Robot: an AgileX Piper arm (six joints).
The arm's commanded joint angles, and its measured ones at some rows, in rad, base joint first. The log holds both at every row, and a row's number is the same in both.
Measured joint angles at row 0:
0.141 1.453 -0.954 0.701 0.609 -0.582
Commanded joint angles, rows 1 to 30:
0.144 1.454 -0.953 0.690 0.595 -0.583
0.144 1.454 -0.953 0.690 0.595 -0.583
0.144 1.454 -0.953 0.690 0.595 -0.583
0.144 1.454 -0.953 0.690 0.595 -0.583
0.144 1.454 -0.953 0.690 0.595 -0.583
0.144 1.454 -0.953 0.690 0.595 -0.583
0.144 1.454 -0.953 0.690 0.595 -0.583
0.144 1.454 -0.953 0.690 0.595 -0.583
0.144 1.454 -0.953 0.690 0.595 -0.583
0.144 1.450 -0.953 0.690 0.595 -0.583
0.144 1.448 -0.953 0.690 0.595 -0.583
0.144 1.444 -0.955 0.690 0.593 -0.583
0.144 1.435 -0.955 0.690 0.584 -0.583
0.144 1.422 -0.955 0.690 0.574 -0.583
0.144 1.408 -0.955 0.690 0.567 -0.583
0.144 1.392 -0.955 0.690 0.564 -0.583
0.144 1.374 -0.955 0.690 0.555 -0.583
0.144 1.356 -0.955 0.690 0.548 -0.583
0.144 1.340 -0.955 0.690 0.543 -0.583
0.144 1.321 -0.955 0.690 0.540 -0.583
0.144 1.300 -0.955 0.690 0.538 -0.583
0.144 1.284 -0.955 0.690 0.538 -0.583
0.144 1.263 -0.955 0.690 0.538 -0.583
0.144 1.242 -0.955 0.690 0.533 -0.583
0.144 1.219 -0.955 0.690 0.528 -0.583
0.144 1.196 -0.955 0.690 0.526 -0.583
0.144 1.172 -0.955 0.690 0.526 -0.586
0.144 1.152 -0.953 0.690 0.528 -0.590
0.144 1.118 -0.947 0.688 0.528 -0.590
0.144 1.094 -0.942 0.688 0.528 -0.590
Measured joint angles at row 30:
0.141 1.180 -0.954 0.701 0.537 -0.582
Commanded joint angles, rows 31 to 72:
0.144 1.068 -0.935 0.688 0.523 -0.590
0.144 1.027 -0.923 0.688 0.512 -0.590
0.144 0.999 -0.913 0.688 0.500 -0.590
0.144 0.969 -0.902 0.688 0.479 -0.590
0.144 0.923 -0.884 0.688 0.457 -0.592
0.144 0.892 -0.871 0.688 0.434 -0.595
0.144 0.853 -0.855 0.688 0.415 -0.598
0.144 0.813 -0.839 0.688 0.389 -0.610
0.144 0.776 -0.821 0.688 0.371 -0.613
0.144 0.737 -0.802 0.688 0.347 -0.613
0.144 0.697 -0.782 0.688 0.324 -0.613
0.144 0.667 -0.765 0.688 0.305 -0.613
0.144 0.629 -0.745 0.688 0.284 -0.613
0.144 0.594 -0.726 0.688 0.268 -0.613
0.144 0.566 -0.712 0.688 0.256 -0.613
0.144 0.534 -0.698 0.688 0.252 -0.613
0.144 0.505 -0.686 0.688 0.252 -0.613
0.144 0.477 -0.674 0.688 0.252 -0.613
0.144 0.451 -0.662 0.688 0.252 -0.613
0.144 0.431 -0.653 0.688 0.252 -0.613
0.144 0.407 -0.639 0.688 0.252 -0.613
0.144 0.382 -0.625 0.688 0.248 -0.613
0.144 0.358 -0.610 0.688 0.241 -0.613
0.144 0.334 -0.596 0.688 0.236 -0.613
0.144 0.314 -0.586 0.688 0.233 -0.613
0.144 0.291 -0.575 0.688 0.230 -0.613
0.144 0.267 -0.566 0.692 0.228 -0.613
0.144 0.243 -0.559 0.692 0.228 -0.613
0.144 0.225 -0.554 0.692 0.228 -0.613
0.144 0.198 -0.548 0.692 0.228 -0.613
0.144 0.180 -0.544 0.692 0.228 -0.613
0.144 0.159 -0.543 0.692 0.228 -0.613
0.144 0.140 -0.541 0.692 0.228 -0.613
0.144 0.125 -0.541 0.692 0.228 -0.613
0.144 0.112 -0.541 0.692 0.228 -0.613
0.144 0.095 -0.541 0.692 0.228 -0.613
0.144 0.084 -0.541 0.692 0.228 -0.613
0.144 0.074 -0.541 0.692 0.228 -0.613
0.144 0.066 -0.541 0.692 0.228 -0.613
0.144 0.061 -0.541 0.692 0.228 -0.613
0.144 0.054 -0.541 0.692 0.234 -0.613
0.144 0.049 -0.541 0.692 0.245 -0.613
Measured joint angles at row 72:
0.141 0.072 -0.548 0.695 0.235 -0.605
